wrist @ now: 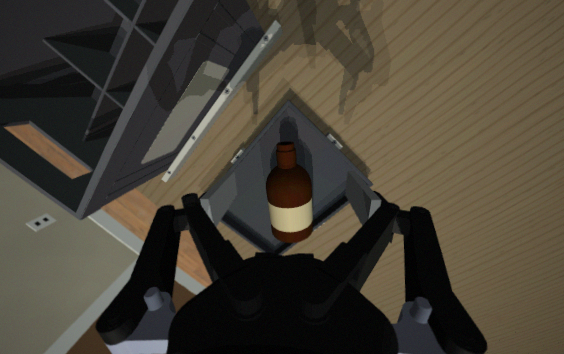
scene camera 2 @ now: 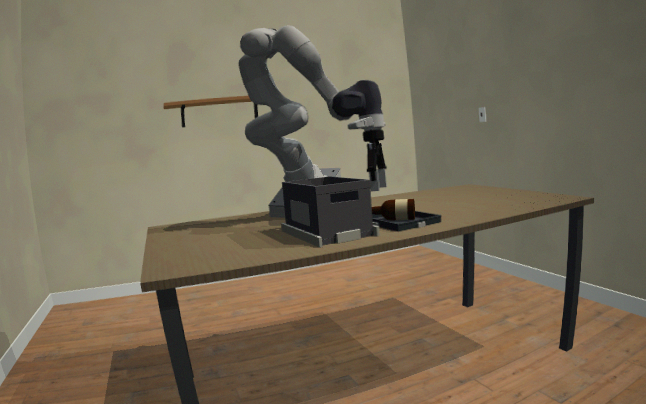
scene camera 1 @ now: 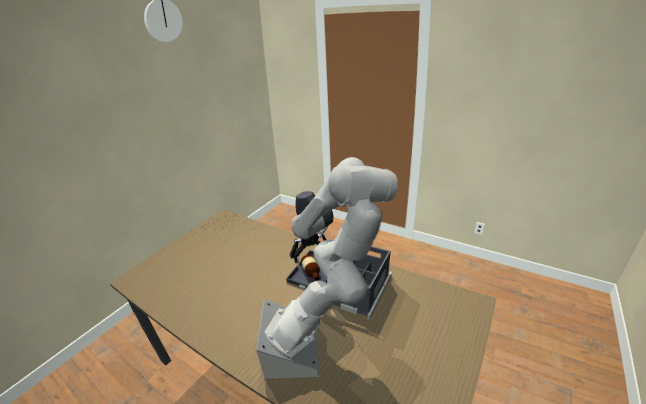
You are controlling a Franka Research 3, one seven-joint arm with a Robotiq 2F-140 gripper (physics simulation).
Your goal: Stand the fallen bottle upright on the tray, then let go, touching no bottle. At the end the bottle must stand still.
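The fallen brown bottle (scene camera 1: 310, 266) (scene camera 2: 400, 209) (wrist: 290, 190) with a cream label lies on its side on the dark tray (scene camera 1: 295, 281) (scene camera 2: 430, 220) (wrist: 320, 135). In the wrist view its neck points to the top of the picture; in scene camera 2 the neck points left, partly hidden behind the crate. My gripper (scene camera 1: 309, 247) (scene camera 2: 378, 181) (wrist: 290, 183) is open and empty, pointing down above the tray. In the wrist view its two pads appear on either side of the bottle, apart from it. Scene camera 2 shows the fingertips above the bottle's level.
A dark crate (scene camera 1: 382, 272) (scene camera 2: 345, 215) (wrist: 131, 115) with inner dividers stands close beside the tray, taller than the tray. A pale rail (wrist: 210, 115) runs along its foot on the tray side. Small pale brackets sit at the tray's edges. The arm's base stands on the same table (scene camera 1: 200, 280) (scene camera 2: 500, 200).
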